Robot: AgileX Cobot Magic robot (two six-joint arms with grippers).
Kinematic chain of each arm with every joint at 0, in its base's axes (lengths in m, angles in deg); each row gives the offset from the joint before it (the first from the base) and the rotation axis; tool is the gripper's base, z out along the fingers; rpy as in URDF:
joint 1: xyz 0 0 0.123 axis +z
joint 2: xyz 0 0 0 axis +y
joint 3: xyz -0.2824 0 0.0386 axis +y
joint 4: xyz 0.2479 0 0.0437 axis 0.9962 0 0.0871
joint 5: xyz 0 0 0 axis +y
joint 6: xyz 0.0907 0 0.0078 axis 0.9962 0 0.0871
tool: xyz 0 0 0 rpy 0 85 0
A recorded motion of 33 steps. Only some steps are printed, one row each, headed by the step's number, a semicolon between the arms.
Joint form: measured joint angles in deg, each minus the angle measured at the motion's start. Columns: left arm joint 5, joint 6, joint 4, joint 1, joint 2, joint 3; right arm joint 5, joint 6, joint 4, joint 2, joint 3, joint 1.
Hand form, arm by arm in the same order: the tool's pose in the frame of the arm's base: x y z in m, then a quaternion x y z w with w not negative. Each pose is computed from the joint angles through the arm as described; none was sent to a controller.
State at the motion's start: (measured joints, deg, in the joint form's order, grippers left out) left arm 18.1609 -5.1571 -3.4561 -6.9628 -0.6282 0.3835; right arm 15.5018 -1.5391 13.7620 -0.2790 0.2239 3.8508
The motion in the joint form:
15: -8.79 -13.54 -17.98 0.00 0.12 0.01; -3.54 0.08 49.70 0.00 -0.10 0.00
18: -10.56 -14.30 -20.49 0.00 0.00 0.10; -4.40 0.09 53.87 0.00 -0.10 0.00
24: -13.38 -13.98 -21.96 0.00 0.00 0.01; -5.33 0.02 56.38 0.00 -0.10 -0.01
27: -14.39 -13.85 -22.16 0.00 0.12 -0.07; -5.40 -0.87 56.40 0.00 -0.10 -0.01
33: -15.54 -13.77 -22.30 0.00 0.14 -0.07; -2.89 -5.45 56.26 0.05 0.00 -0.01
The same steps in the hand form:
15: 0.0547 -0.0122 0.1974 -0.18690 0.70468 -0.29180 0.61915; 0.0534 0.0206 0.2041 0.28263 0.64984 0.43477 0.55570
18: 0.0548 -0.0117 0.1998 -0.20562 0.68810 -0.31241 0.62180; 0.0535 0.0200 0.2059 0.30506 0.63195 0.45675 0.54677
24: 0.0551 -0.0101 0.2045 -0.21345 0.66818 -0.32054 0.63657; 0.0538 0.0189 0.2072 0.31991 0.61913 0.46794 0.54347
27: 0.0552 -0.0094 0.2064 -0.21468 0.66203 -0.32105 0.64231; 0.0538 0.0188 0.2072 0.31548 0.62121 0.46361 0.54739
33: 0.0553 -0.0086 0.2080 -0.21596 0.65485 -0.32148 0.64898; 0.0530 0.0224 0.2051 0.27914 0.64551 0.44802 0.55197

